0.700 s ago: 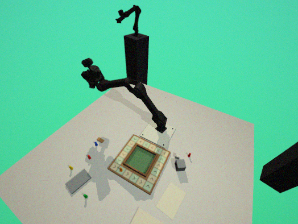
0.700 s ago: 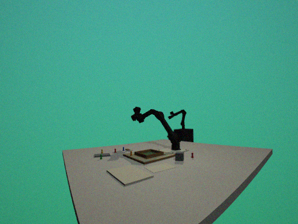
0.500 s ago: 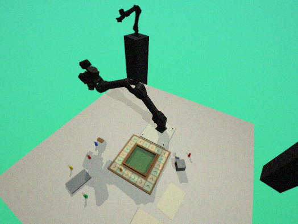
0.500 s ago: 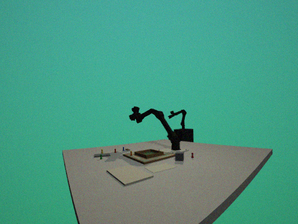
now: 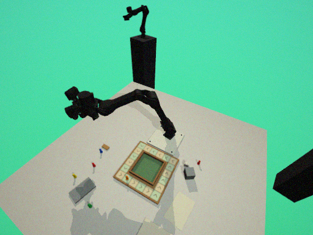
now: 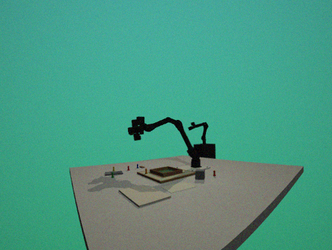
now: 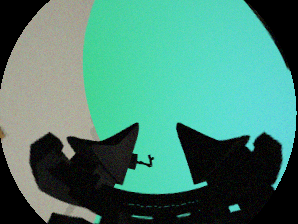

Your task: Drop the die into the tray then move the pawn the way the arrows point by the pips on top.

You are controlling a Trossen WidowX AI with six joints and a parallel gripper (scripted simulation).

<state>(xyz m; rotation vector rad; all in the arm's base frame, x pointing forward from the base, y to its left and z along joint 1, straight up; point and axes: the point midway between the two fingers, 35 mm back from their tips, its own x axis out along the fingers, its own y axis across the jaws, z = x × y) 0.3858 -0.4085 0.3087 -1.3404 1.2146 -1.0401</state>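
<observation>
My gripper tip is now 66 cm to the right of the white die, 30 cm above it and 28 cm past it. Round my gripper tip: blue pawn (30 cm below, 21 cm to the left, 2 cm ahead); then yellow pawn (30 cm below, 24 cm to the left, 21 cm ahead); then tan block (31 cm below, 20 cm to the left, 2 cm behind).
</observation>
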